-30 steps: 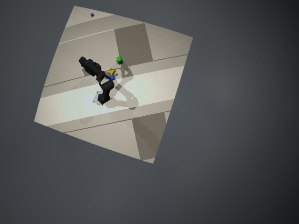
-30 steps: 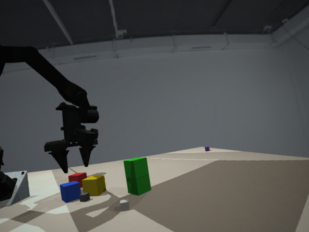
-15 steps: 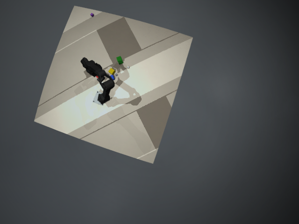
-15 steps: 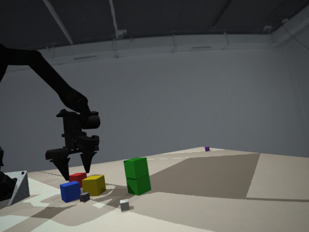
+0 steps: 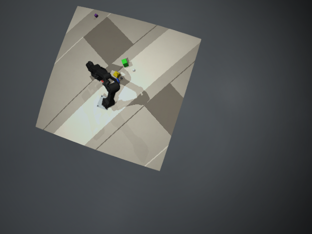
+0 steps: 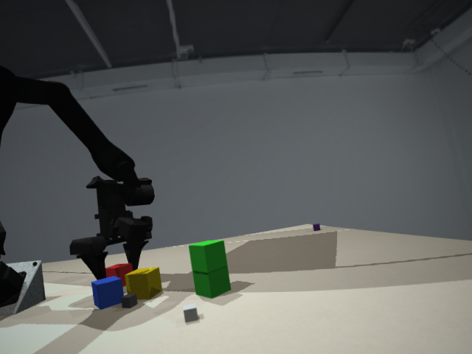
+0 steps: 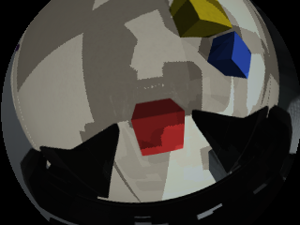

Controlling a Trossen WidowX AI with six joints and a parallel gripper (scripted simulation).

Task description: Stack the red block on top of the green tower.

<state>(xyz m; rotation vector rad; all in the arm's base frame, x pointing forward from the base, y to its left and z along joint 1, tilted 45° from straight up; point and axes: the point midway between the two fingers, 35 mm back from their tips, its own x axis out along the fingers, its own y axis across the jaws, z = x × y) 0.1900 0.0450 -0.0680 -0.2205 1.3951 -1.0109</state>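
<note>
Right now my gripper tip is 10 mm below the red block. The rest, counted from my gripper tip: dark cube 60 mm ahead, 150 mm to the right; yellow block 70 mm ahead, 110 mm to the right, 10 mm above; blue block 20 mm ahead, 120 mm to the right, 10 mm above.
</note>
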